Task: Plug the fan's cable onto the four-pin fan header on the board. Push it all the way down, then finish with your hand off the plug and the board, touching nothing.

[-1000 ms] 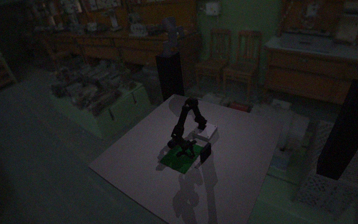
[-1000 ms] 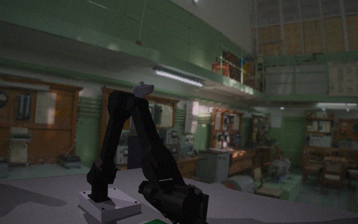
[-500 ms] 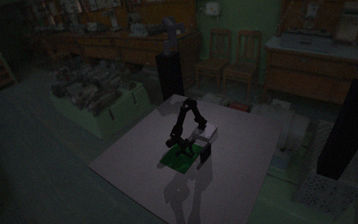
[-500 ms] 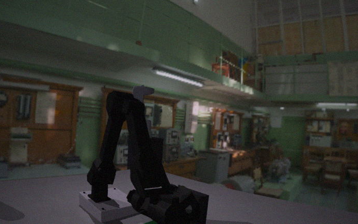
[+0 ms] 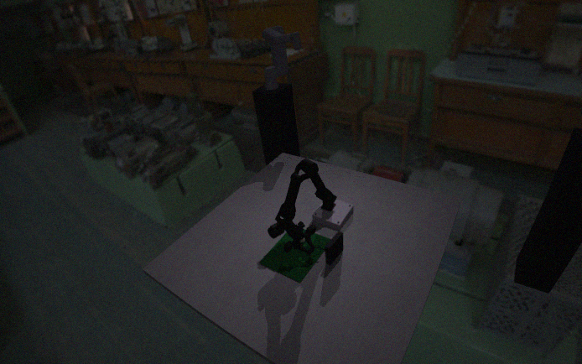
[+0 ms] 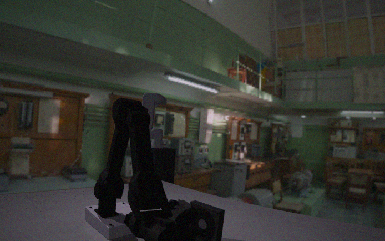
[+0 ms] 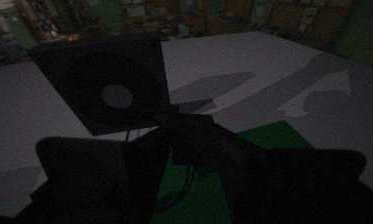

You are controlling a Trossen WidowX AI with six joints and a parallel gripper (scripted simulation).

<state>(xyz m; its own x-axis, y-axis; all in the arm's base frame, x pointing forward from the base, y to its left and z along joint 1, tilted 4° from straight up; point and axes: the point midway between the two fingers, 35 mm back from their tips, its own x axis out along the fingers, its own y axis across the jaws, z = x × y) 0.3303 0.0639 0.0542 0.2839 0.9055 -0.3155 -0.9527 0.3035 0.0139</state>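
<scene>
My gripper tip is 1 cm past the green board, 10 cm to the left of it and 8 cm above it. Round my gripper tip: black fan: 7 cm behind, 8 cm to the left; then dark plug: 1 cm to the right, 1 cm below.
</scene>
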